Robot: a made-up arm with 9 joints. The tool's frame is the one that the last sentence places.
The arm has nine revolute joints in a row. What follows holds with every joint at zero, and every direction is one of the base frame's. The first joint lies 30 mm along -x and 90 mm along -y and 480 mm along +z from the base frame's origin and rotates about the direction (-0.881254, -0.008, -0.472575), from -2.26 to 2.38 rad. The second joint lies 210 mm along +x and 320 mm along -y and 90 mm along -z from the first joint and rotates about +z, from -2.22 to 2.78 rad. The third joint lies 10 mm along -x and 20 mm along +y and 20 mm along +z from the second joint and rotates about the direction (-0.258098, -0.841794, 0.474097), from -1.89 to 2.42 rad. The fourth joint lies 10 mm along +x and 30 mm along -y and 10 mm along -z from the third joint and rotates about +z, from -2.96 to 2.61 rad. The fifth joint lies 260 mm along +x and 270 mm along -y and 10 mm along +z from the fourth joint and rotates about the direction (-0.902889, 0.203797, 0.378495), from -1.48 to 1.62 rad. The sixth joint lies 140 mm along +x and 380 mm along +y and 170 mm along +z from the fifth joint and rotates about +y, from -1.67 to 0.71 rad. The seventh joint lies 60 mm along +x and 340 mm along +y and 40 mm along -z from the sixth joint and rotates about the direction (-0.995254, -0.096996, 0.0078), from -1.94 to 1.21 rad. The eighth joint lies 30 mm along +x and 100 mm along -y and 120 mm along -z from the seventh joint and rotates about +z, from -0.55 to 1.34 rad. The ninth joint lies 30 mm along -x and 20 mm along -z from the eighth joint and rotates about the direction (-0.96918, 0.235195, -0.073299), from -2.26 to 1.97 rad. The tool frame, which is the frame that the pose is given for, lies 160 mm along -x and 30 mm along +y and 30 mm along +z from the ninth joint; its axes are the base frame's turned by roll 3.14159, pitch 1.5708 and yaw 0 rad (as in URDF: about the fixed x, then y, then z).
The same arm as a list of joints. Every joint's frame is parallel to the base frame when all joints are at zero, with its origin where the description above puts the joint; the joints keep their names.
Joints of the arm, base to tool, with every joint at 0 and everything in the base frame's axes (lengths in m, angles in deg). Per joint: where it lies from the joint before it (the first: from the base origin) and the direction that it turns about. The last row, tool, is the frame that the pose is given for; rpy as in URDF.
joint 1: origin -0.03 -0.09 0.48 axis -0.881254 -0.008 -0.472575
joint 2: origin 0.21 -0.32 -0.09 axis +z
joint 3: origin -0.01 0.02 0.02 axis -0.258098 -0.841794 0.474097
joint 4: origin 0.01 -0.03 -0.01 axis +z
joint 5: origin 0.26 -0.27 0.01 axis -0.902889 0.203797 0.378495
joint 6: origin 0.14 0.38 0.17 axis +y
joint 7: origin 0.06 0.34 -0.04 axis -0.995254 -0.096996 0.0078
joint 8: origin 0.03 -0.1 -0.12 axis +z
joint 9: origin -0.03 0 -0.02 axis -0.96918 0.235195 -0.073299
tool: origin -0.16 0.03 0.03 rpy 180 90 0
Joint limits (deg, base to tool): -129.49..136.36 -127.2..159.28 -108.29..138.66 -169.6..149.54 -84.8..92.82 -95.68..40.68 -111.15..69.33 -31.51..76.78 -129.49..112.87

